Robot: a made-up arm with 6 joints. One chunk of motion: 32 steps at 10 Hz.
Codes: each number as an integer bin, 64 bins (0 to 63) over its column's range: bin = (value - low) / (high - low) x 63, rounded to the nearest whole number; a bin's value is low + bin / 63 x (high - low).
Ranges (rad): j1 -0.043..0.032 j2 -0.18..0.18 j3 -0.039..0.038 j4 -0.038..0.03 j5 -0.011..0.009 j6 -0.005..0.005
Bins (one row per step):
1: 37 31 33 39 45 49
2: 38 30 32 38 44 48
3: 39 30 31 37 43 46
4: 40 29 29 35 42 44
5: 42 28 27 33 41 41
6: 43 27 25 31 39 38
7: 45 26 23 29 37 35
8: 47 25 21 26 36 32
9: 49 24 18 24 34 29
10: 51 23 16 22 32 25
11: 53 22 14 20 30 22
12: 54 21 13 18 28 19
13: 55 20 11 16 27 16
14: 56 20 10 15 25 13
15: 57 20 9 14 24 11
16: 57 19 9 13 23 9
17: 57 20 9 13 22 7
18: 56 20 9 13 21 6
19: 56 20 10 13 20 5
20: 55 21 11 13 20 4
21: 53 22 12 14 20 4
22: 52 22 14 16 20 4
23: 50 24 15 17 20 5
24: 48 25 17 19 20 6
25: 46 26 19 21 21 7
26: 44 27 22 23 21 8
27: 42 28 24 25 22 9
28: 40 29 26 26 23 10
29: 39 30 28 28 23 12
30: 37 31 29 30 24 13
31: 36 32 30 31 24 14
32: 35 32 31 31 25 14
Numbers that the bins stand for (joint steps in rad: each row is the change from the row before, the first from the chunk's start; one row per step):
1: 0.00105 -0.00286 0.00133 0.00410 0.00329 0.00278
2: 0.00224 -0.00857 0.00011 0.00302 0.00297 0.00262
3: 0.00343 -0.00857 -0.00111 0.00194 0.00265 0.00230
4: 0.00462 -0.01429 -0.00356 -0.00022 0.00233 0.00198
5: 0.00700 -0.02000 -0.00600 -0.00238 0.00202 0.00151
6: 0.00819 -0.02571 -0.00844 -0.00454 0.00138 0.00103
7: 0.01057 -0.03143 -0.01089 -0.00670 0.00075 0.00056
8: 0.01295 -0.03714 -0.01333 -0.00994 0.00043 0.00008
9: 0.01533 -0.04286 -0.01700 -0.01210 -0.00021 -0.00040
10: 0.01771 -0.04857 -0.01944 -0.01425 -0.00084 -0.00103
11: 0.02010 -0.05429 -0.02189 -0.01641 -0.00148 -0.00151
12: 0.02129 -0.06000 -0.02311 -0.01857 -0.00211 -0.00198
13: 0.02248 -0.06571 -0.02556 -0.02073 -0.00243 -0.00246
14: 0.02367 -0.06571 -0.02678 -0.02181 -0.00306 -0.00294
15: 0.02486 -0.06571 -0.02800 -0.02289 -0.00338 -0.00325
16: 0.02486 -0.07143 -0.02800 -0.02397 -0.00370 -0.00357
17: 0.02486 -0.06571 -0.02800 -0.02397 -0.00402 -0.00389
18: 0.02367 -0.06571 -0.02800 -0.02397 -0.00433 -0.00405
19: 0.02367 -0.06571 -0.02678 -0.02397 -0.00465 -0.00421
20: 0.02248 -0.06000 -0.02556 -0.02397 -0.00465 -0.00437
21: 0.02010 -0.05429 -0.02433 -0.02289 -0.00465 -0.00437
22: 0.01890 -0.05429 -0.02189 -0.02073 -0.00465 -0.00437
23: 0.01652 -0.04286 -0.02067 -0.01965 -0.00465 -0.00421
24: 0.01414 -0.03714 -0.01822 -0.01749 -0.00465 -0.00405
25: 0.01176 -0.03143 -0.01578 -0.01533 -0.00433 -0.00389
26: 0.00938 -0.02571 -0.01211 -0.01317 -0.00433 -0.00373
27: 0.00700 -0.02000 -0.00967 -0.01102 -0.00402 -0.00357
28: 0.00462 -0.01429 -0.00722 -0.00994 -0.00370 -0.00341
29: 0.00343 -0.00857 -0.00478 -0.00778 -0.00370 -0.00310
30: 0.00105 -0.00286 -0.00356 -0.00562 -0.00338 -0.00294
31: -0.00014 0.00286 -0.00233 -0.00454 -0.00338 -0.00278
32: -0.00133 0.00286 -0.00111 -0.00454 -0.00306 -0.00278

